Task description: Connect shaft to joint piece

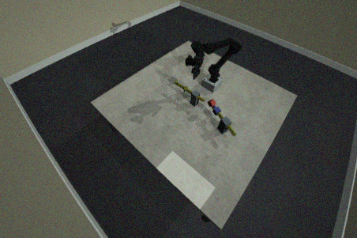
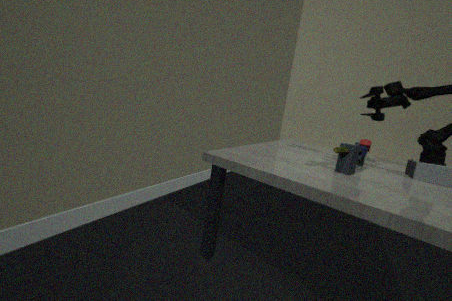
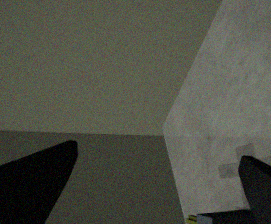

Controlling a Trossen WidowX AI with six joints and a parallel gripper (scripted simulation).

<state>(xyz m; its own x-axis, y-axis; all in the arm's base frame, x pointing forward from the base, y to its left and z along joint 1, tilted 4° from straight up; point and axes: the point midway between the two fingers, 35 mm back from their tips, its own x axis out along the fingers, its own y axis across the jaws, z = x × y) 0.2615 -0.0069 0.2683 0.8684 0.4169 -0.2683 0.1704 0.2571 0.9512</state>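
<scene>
Right now the dark red square joint piece is 21 cm below my gripper tip, 16 cm to the left of it and 4 cm behind it.
</scene>
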